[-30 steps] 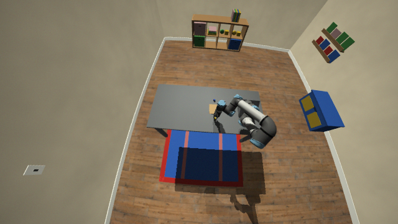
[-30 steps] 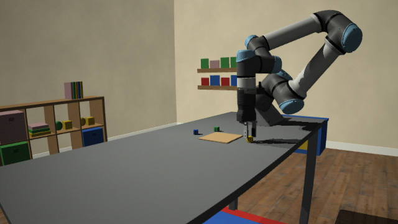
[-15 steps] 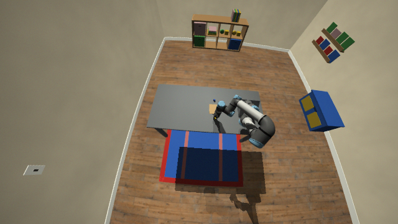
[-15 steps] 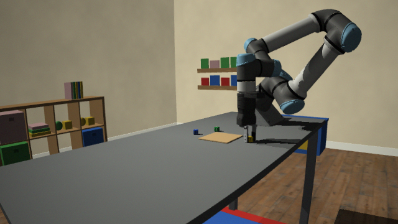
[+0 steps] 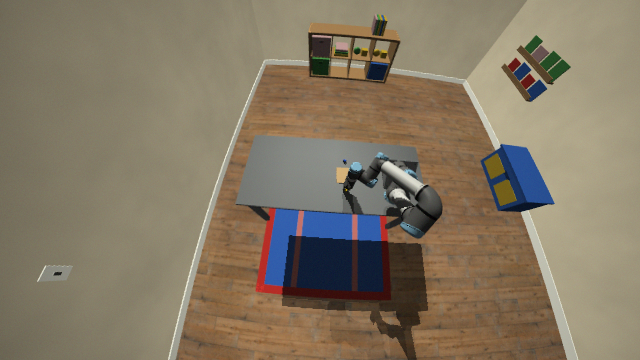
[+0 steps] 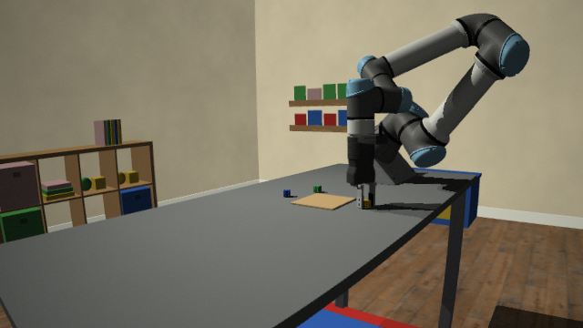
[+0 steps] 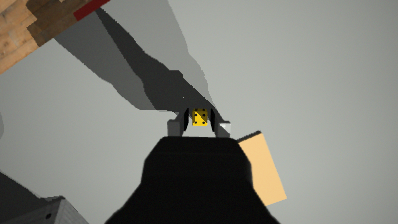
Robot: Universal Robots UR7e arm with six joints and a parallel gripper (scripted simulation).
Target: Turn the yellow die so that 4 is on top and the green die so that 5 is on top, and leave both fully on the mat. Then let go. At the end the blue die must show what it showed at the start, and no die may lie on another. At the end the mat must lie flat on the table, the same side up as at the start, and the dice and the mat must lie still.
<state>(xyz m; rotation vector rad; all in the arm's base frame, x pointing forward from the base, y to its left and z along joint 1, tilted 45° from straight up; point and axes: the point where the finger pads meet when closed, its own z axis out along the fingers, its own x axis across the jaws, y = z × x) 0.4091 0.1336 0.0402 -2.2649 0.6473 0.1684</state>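
Right now my hand is 1 cm above the yellow die. From my hand the other things lie so: tan mat: 14 cm to the right, 2 cm below; blue die: 27 cm to the right, 1 cm below, 1 cm behind; green die: 21 cm to the right, 11 cm behind, 1 cm below.
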